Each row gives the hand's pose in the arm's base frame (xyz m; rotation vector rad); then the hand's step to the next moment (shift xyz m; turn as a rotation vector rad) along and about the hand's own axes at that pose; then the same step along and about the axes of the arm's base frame.
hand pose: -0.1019 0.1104 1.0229 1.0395 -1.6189 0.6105
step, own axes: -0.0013 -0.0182 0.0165 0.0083 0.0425 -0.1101
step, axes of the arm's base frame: 0.0076 -0.0219 -0.0083 0.0179 0.1075 0.0460
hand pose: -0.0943 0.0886 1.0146 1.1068 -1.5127 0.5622
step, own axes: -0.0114 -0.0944 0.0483 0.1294 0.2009 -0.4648
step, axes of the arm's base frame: 0.0574 -0.0784 -0.0440 0.0628 0.4318 0.2877
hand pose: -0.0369 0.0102 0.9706 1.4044 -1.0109 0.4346
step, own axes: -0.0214 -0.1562 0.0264 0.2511 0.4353 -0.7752
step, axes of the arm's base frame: 0.1016 -0.0459 -0.1146 0.0456 0.7273 0.5679
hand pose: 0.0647 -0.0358 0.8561 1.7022 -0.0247 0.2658
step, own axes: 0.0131 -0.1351 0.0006 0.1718 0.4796 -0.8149
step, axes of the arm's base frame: 0.0356 0.0216 -0.1292 -0.0454 0.7486 0.6009
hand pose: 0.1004 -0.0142 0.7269 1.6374 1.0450 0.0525
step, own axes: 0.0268 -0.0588 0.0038 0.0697 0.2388 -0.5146
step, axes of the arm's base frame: -0.0166 0.0125 -0.0613 -0.0900 0.4459 0.3461
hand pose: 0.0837 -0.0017 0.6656 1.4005 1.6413 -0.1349
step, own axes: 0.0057 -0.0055 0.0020 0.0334 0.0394 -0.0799
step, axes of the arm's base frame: -0.0028 0.0010 -0.0076 -0.0099 0.0861 0.0392
